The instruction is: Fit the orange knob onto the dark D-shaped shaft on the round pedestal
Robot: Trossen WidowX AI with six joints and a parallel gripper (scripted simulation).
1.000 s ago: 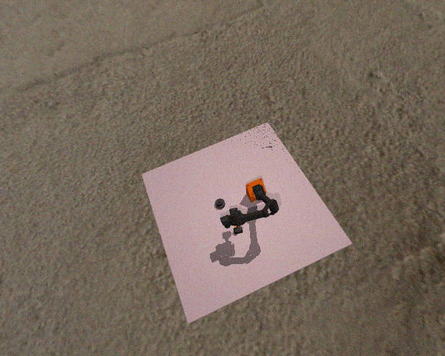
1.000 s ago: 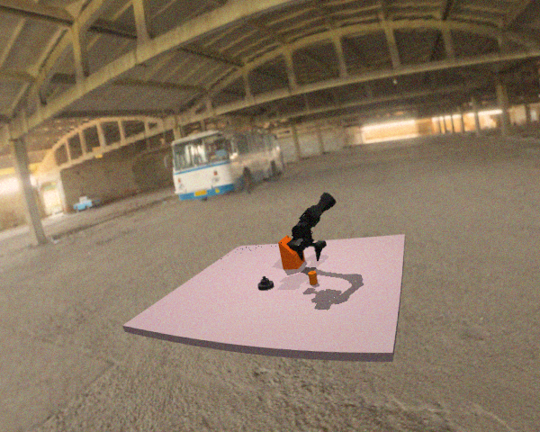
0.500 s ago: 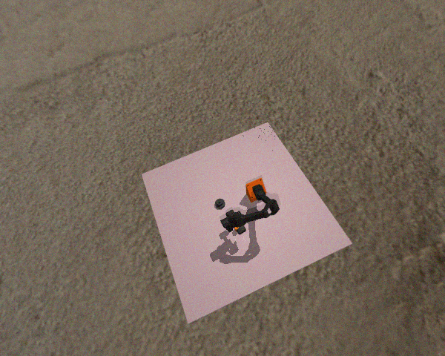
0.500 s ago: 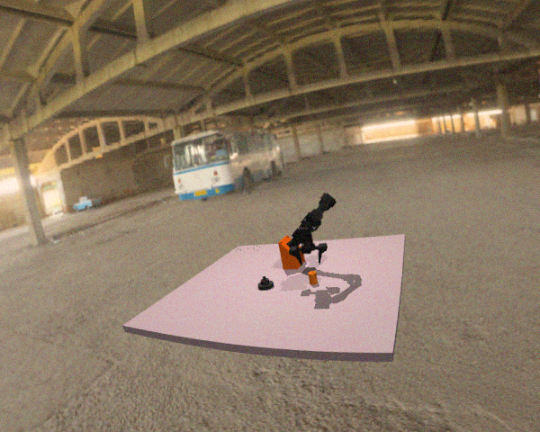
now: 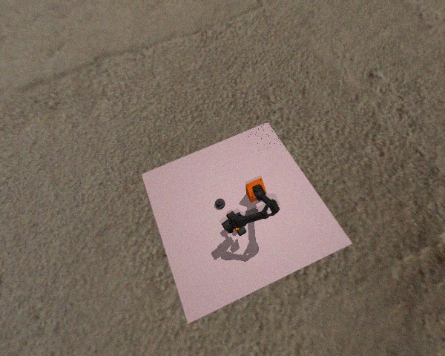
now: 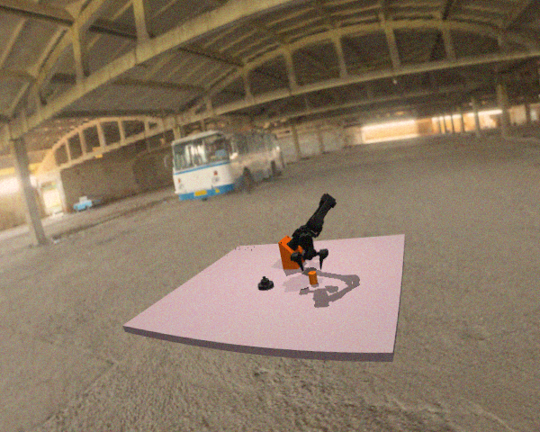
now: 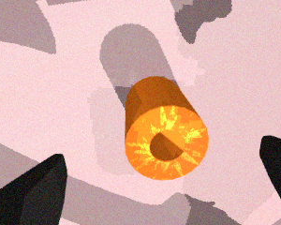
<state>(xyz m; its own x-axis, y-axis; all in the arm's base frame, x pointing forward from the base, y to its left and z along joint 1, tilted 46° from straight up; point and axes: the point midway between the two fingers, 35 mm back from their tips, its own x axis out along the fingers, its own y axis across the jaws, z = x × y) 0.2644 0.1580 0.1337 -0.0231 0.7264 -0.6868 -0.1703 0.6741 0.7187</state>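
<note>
Right now the orange knob is 4 cm below my gripper tip. Also, from my gripper tip: round pedestal 4 cm ahead, 26 cm to the right, 4 cm below.
</note>
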